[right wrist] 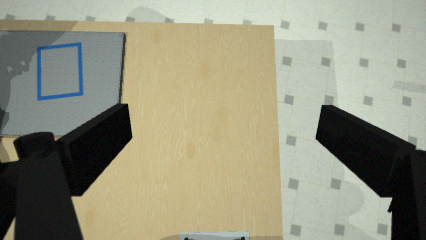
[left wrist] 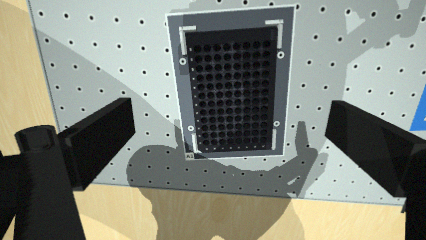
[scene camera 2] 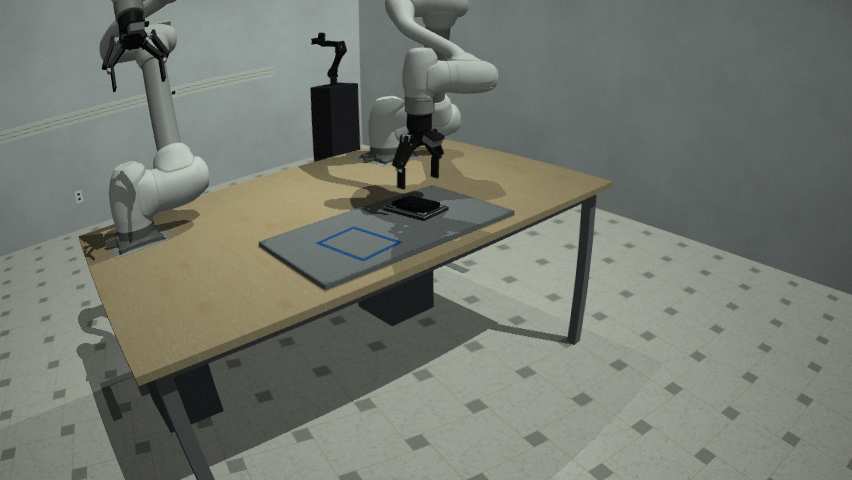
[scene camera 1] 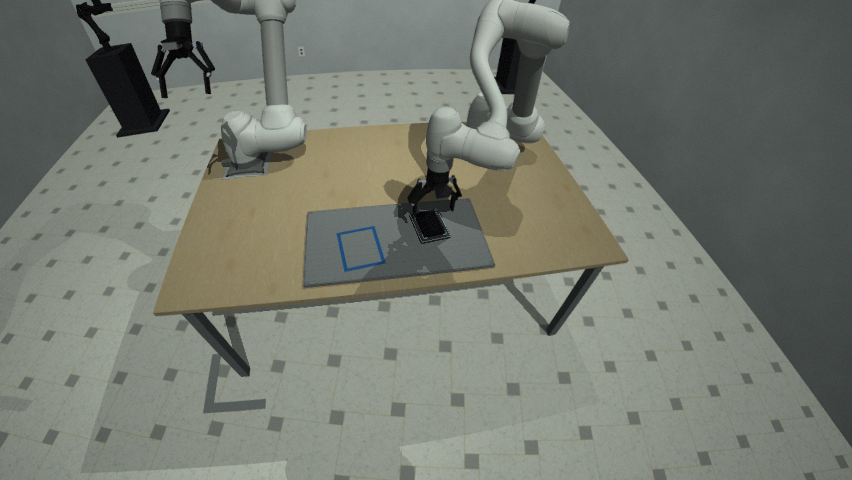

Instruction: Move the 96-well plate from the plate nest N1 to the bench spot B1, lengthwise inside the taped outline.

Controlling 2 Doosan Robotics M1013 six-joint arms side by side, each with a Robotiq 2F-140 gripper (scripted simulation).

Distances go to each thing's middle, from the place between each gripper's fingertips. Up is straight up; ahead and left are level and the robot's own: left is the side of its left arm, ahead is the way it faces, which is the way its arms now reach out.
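Labels:
Left gripper [scene camera 2: 418, 182]: 1 cm past the black 96-well plate [left wrist: 228, 69], 1 cm to the left of it, 8 cm above it. Plate nest [left wrist: 203, 23], from my left hand: 1 cm to the right, 1 cm behind, 9 cm below.
Right gripper [scene camera 1: 186, 95]: 22 cm short of the black 96-well plate, 79 cm to the right of it, 53 cm above it. Plate nest, from my right hand: 22 cm ahead, 79 cm to the left, 54 cm below.

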